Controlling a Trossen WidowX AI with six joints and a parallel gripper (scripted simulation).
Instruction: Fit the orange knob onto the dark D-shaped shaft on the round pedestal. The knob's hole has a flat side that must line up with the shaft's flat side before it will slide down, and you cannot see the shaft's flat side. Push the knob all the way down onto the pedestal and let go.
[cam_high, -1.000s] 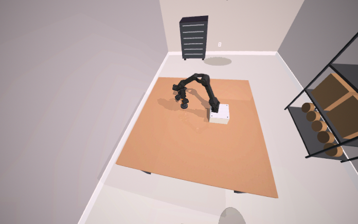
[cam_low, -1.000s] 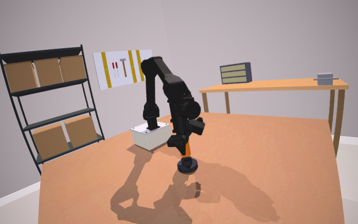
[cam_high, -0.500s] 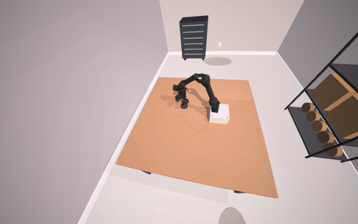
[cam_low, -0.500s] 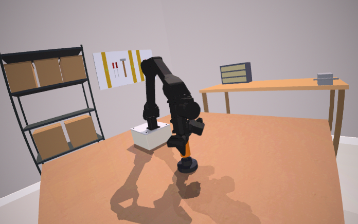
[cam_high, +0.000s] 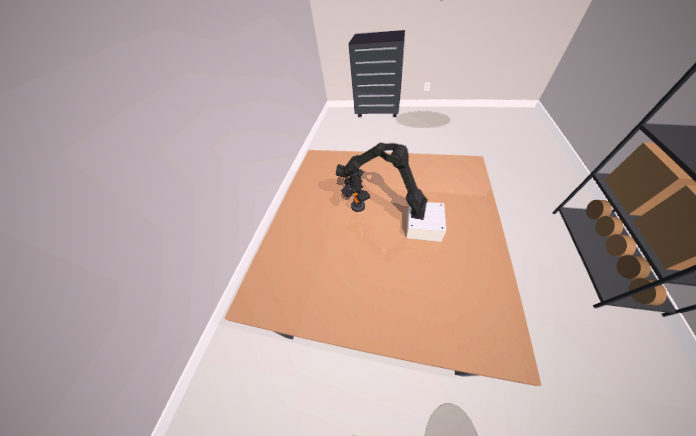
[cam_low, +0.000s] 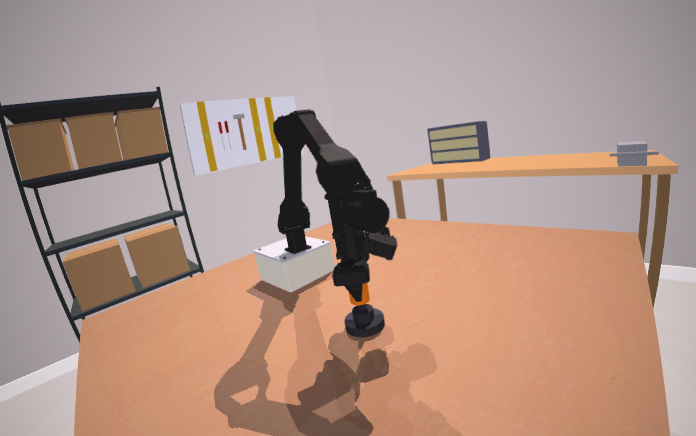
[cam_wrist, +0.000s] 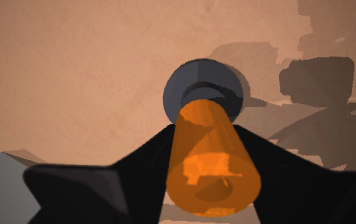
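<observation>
The orange knob lies 2 cm above my gripper tip. Also, from my gripper tip: dark round pedestal (4 cm below).
</observation>
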